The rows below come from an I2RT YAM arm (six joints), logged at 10 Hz.
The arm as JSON. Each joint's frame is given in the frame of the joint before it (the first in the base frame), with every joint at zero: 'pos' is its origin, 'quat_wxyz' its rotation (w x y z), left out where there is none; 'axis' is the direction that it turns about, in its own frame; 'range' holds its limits. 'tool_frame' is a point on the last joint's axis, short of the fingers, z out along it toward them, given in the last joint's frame.
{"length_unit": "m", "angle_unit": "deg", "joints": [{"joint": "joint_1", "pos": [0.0, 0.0, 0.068], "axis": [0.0, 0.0, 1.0], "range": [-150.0, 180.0]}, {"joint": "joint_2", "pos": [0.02, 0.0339, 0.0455], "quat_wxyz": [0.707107, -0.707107, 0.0, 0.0], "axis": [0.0, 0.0, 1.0], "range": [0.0, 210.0]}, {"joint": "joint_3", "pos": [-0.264, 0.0, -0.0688], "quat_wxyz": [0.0, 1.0, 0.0, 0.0], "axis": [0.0, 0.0, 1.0], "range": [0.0, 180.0]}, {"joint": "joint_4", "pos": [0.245, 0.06, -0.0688], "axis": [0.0, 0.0, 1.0], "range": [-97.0, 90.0]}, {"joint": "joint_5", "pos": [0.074, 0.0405, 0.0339], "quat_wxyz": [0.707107, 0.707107, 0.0, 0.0], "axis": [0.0, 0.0, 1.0], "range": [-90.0, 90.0]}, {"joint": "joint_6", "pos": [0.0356, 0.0, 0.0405], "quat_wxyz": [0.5, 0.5, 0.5, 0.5], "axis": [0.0, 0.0, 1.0], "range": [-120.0, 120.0]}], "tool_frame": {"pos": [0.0, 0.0, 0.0], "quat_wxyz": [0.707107, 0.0, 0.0, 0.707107]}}
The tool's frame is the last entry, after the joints.
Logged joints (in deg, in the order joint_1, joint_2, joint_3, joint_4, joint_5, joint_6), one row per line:
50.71, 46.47, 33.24, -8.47, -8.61, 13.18
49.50, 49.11, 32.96, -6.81, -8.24, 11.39
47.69, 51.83, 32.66, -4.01, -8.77, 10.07
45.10, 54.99, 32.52, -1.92, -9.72, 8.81
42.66, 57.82, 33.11, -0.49, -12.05, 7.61
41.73, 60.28, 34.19, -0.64, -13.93, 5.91
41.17, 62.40, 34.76, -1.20, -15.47, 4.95
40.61, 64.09, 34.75, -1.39, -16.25, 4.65
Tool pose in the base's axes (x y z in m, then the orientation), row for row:
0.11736, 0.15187, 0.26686, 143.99, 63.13, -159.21
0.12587, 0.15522, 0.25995, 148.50, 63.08, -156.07
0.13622, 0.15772, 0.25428, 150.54, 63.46, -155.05
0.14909, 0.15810, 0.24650, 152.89, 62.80, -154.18
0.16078, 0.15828, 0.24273, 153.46, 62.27, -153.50
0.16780, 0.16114, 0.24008, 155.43, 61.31, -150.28
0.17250, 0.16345, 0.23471, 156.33, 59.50, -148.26
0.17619, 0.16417, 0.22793, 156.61, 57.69, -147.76
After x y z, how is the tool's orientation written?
As angles about the fixed x, y, z axes (roll, pitch, yaw), in degrees.
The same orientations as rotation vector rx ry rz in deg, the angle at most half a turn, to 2 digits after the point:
-43.41, 109.16, 49.60
-43.88, 109.78, 46.96
-43.67, 109.69, 45.48
-43.15, 110.77, 43.68
-43.52, 111.29, 43.54
-45.71, 111.93, 43.47
-47.46, 113.46, 43.70
-48.03, 115.26, 43.64

